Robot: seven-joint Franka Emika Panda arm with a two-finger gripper.
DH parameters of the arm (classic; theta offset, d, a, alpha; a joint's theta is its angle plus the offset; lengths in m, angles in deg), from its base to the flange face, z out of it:
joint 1: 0 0.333 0 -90
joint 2: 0 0 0 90
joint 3: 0 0.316 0.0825 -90
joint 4: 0 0 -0.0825 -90
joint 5: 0 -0.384 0 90
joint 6: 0 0 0.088 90
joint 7: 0 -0.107 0 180
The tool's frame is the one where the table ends.
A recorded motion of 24 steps. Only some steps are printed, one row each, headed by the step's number.
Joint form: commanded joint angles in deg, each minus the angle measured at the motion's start. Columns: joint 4, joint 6, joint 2, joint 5, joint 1, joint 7, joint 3.
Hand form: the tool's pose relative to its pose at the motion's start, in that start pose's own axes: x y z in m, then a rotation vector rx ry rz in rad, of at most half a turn. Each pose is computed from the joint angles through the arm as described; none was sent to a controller.
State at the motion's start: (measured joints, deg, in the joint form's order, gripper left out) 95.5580 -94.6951 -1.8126 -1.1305 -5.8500 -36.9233 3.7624
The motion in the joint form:
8: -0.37 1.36 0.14 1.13 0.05 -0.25 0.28
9: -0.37 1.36 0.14 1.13 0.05 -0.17 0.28
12: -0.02 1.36 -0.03 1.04 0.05 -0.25 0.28
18: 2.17 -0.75 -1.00 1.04 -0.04 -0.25 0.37
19: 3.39 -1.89 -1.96 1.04 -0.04 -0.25 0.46
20: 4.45 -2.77 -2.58 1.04 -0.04 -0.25 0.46
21: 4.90 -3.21 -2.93 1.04 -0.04 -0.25 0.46
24: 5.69 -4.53 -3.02 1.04 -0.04 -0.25 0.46
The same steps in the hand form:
8: -0.0020 0.0000 0.0004 -0.0276 -0.0040 -0.0028
9: -0.0020 0.0000 0.0004 -0.0276 -0.0040 -0.0042
12: -0.0030 0.0005 0.0016 -0.0284 -0.0073 -0.0027
18: -0.0052 0.0020 0.0074 -0.0200 0.0058 -0.0027
19: -0.0087 0.0032 0.0067 -0.0118 0.0188 -0.0044
20: -0.0107 0.0045 0.0083 -0.0078 0.0253 -0.0044
21: -0.0117 0.0052 0.0081 -0.0046 0.0303 -0.0045
24: -0.0108 0.0046 0.0118 0.0019 0.0390 -0.0046

